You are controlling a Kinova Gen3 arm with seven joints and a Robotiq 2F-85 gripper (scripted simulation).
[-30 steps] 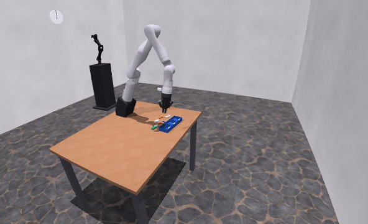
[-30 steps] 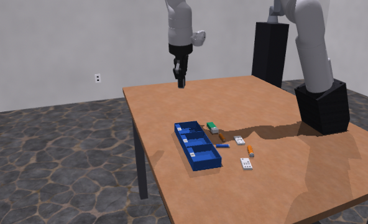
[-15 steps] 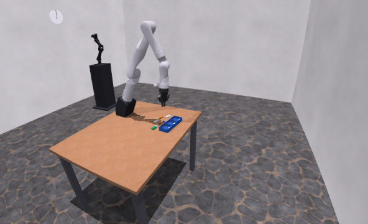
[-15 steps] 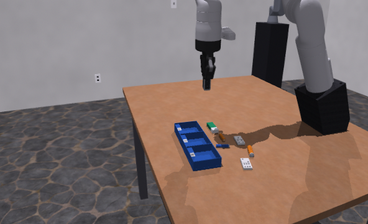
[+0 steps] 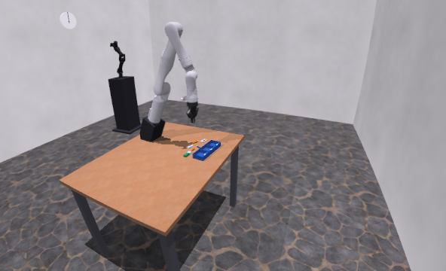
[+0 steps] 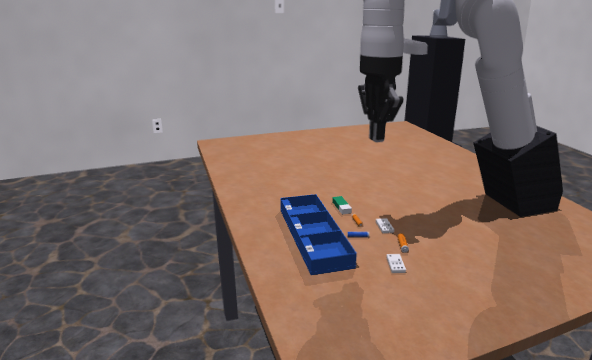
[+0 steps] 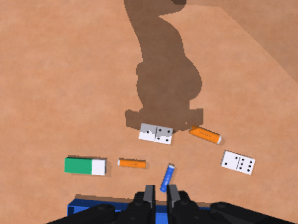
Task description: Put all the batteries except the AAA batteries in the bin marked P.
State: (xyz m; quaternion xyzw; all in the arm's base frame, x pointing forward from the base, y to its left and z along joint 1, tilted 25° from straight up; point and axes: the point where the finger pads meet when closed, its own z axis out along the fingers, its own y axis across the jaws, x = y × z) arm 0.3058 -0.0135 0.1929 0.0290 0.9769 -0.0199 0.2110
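My hand is 12 cm short of the blue three-compartment bin, 3 cm to the left of it and 20 cm above it. From my hand the other things lie so: large orange battery (3 cm behind, 8 cm to the left, 21 cm below); small orange battery (4 cm to the right, 21 cm below); blue battery (3 cm ahead, 1 cm to the left, 21 cm below).
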